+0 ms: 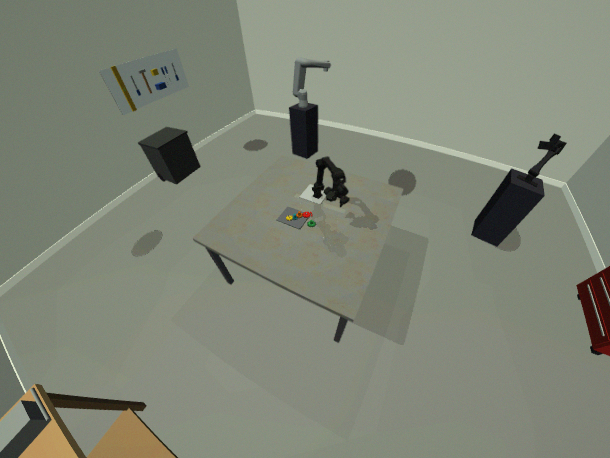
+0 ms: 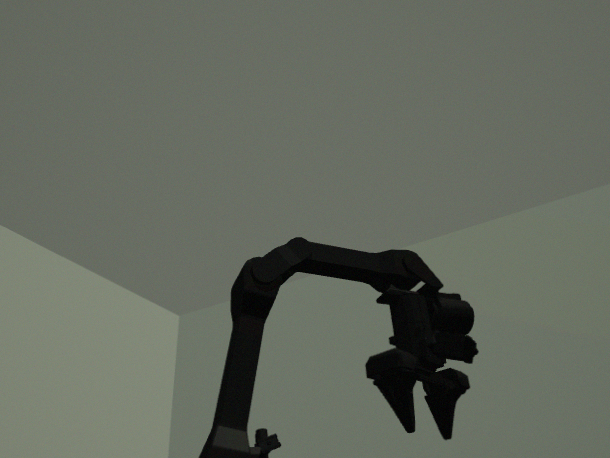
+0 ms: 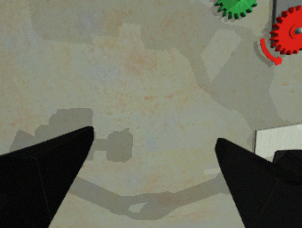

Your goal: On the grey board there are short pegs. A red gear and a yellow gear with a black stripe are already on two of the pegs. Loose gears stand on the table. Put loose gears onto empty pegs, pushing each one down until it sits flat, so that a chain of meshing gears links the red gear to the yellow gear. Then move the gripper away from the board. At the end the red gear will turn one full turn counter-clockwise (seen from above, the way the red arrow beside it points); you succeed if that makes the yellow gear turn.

Labels:
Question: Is the gripper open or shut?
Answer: Open.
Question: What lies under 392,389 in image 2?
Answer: The gripper.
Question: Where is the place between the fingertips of the gripper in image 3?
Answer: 155,138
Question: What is the gripper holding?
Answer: Nothing.

